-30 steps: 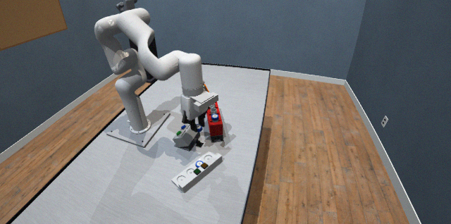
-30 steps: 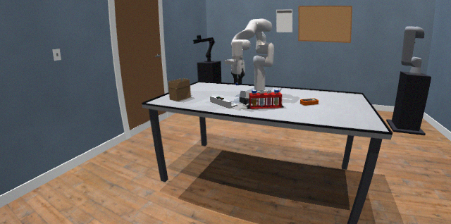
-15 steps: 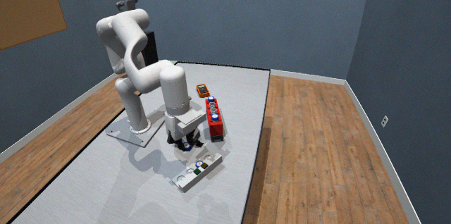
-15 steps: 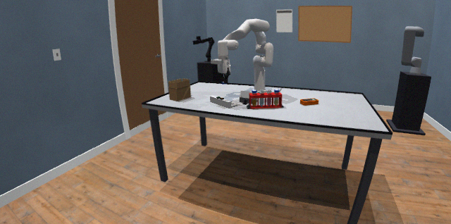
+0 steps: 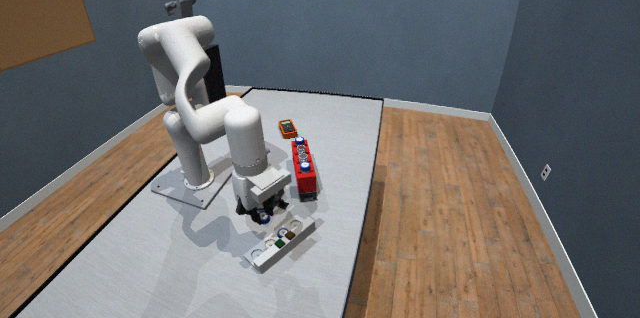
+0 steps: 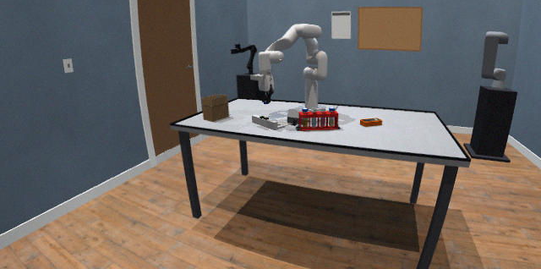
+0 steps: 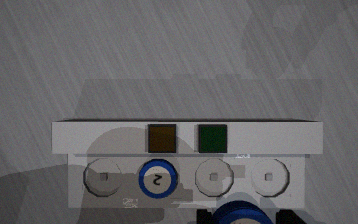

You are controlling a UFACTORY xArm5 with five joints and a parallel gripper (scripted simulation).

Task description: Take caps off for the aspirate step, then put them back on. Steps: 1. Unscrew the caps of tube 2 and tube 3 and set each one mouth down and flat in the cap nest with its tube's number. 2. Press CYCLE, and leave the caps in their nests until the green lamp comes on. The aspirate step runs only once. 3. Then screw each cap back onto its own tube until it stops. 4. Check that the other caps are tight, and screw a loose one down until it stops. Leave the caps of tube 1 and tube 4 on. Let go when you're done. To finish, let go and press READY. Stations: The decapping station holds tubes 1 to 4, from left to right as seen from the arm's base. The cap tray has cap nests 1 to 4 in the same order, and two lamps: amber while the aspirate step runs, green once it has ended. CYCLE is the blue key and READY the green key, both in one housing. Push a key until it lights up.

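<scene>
The blue-rimmed cap lies 20 mm ahead of my hand, 50 mm to the left of it and 140 mm below it. Round my hand: grey key housing 110 mm behind, 170 mm to the left, 100 mm below; blue key 120 mm behind, 190 mm to the left, 90 mm below; green key 120 mm behind, 150 mm to the left, 90 mm below.
</scene>
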